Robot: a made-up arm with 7 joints. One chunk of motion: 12 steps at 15 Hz.
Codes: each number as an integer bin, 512 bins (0 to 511) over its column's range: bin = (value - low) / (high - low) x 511, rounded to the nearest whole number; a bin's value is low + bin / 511 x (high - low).
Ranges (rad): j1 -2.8..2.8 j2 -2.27..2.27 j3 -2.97..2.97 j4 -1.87..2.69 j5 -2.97..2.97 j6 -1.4..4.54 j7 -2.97..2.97
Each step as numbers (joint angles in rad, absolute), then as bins.
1 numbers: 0.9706 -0.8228 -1.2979 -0.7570 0.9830 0.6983 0.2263
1 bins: 344 163 144 125 340 181 275
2 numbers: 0.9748 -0.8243 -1.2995 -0.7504 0.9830 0.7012 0.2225
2 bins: 344 163 144 125 340 181 275
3 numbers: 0.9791 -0.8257 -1.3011 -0.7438 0.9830 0.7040 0.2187
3 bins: 345 163 144 126 340 181 274
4 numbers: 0.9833 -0.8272 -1.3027 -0.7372 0.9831 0.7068 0.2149
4 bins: 345 162 143 127 340 181 274
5 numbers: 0.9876 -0.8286 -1.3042 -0.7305 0.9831 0.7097 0.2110
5 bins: 346 162 143 128 340 181 274
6 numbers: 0.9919 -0.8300 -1.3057 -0.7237 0.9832 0.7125 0.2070
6 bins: 346 162 143 128 340 182 273
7 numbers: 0.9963 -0.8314 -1.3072 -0.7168 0.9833 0.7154 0.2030
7 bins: 346 162 143 129 340 182 273
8 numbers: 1.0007 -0.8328 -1.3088 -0.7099 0.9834 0.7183 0.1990
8 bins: 347 162 143 130 340 182 273
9 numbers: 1.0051 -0.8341 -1.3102 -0.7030 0.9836 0.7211 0.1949
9 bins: 347 162 143 131 340 182 272
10 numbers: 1.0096 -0.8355 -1.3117 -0.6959 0.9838 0.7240 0.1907
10 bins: 348 161 143 132 340 183 272
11 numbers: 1.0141 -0.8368 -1.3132 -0.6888 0.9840 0.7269 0.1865
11 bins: 348 161 143 132 340 183 272
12 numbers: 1.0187 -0.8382 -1.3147 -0.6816 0.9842 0.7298 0.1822
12 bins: 348 161 142 133 340 183 271
